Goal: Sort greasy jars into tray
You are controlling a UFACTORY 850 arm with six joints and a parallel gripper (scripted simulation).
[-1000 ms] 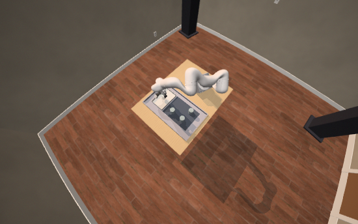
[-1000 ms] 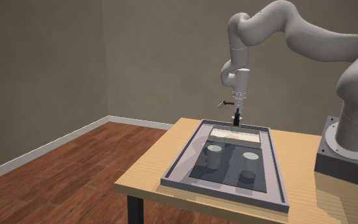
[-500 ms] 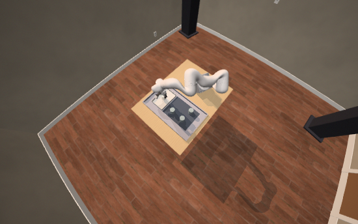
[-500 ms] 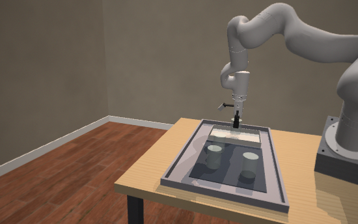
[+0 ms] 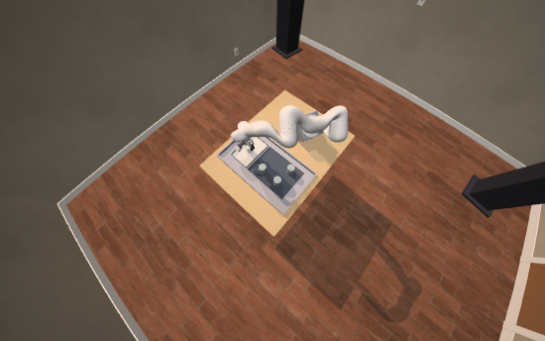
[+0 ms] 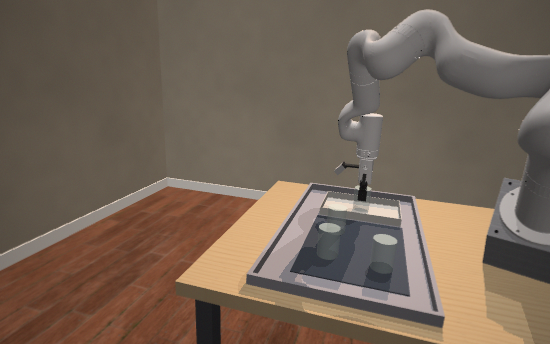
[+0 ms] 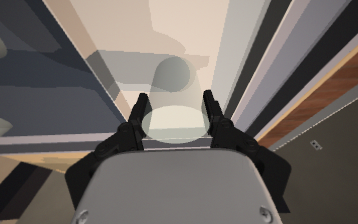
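Right now my hand is 6 cm above the cream tray. Also, from my hand: dark drying mat (5 cm behind, 32 cm to the left, 7 cm below).
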